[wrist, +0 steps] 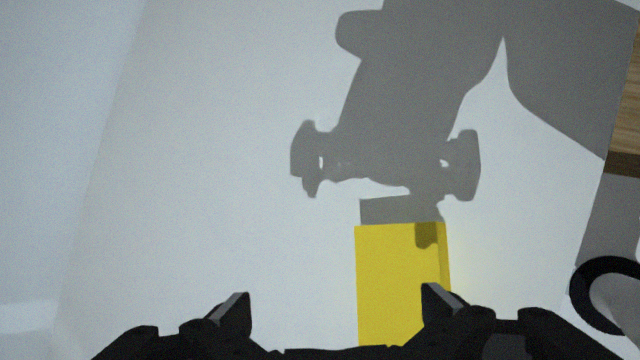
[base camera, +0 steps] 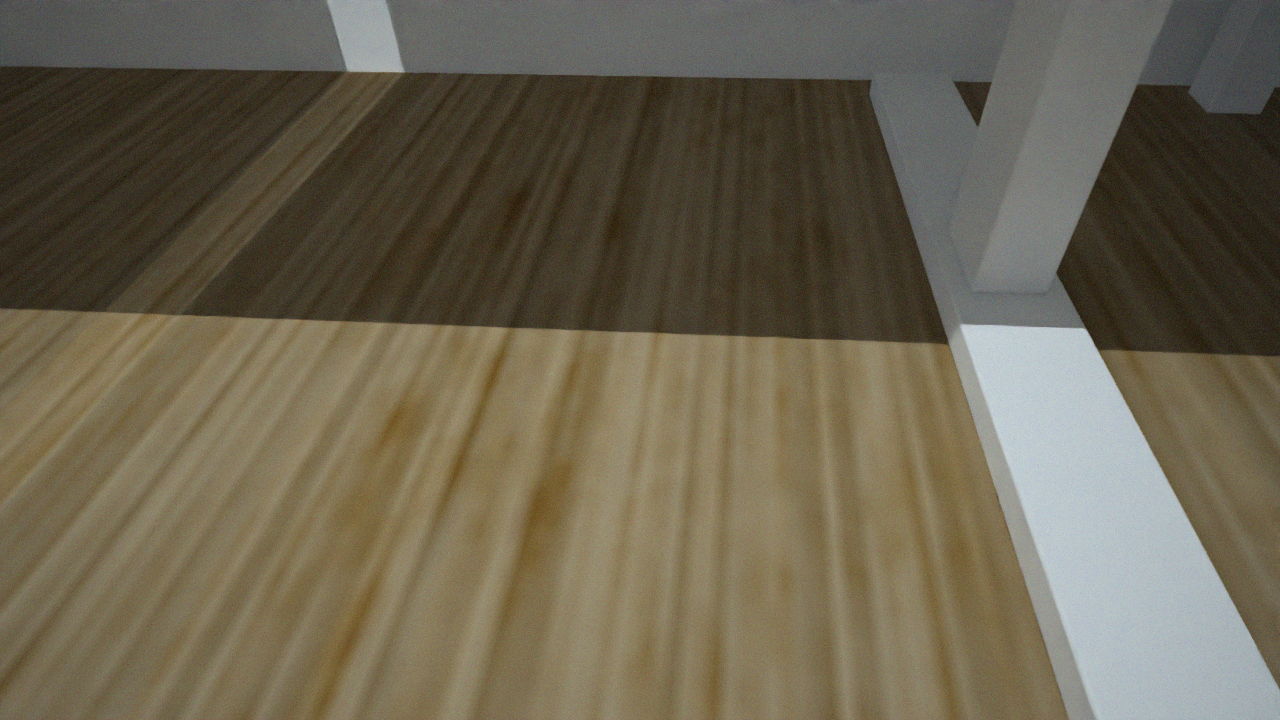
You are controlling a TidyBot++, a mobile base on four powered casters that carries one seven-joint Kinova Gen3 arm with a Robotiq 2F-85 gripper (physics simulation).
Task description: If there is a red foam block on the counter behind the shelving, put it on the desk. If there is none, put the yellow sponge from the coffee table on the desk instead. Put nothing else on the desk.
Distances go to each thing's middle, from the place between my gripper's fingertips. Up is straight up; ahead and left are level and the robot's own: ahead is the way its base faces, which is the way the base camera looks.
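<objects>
With the yellow sponge (wrist: pixel 392 260) as my reference, I find my hand 1 cm past it and 10 cm above it.
</objects>
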